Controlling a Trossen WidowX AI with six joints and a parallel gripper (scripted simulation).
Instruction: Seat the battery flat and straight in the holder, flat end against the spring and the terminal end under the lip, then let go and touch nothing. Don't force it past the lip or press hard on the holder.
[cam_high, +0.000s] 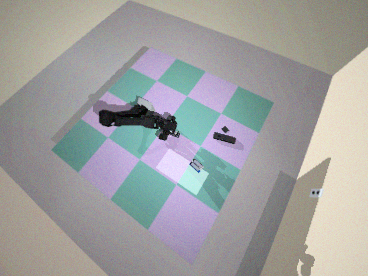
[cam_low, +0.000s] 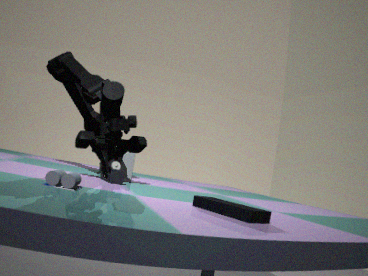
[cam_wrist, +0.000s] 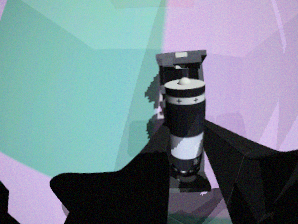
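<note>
Right now the battery is 1 cm above my gripper tip. From my gripper tip the other things lie so: long black block (33 cm ahead, 20 cm to the left, 1 cm below); small dark piece (30 cm ahead, 27 cm to the left, 2 cm below).
</note>
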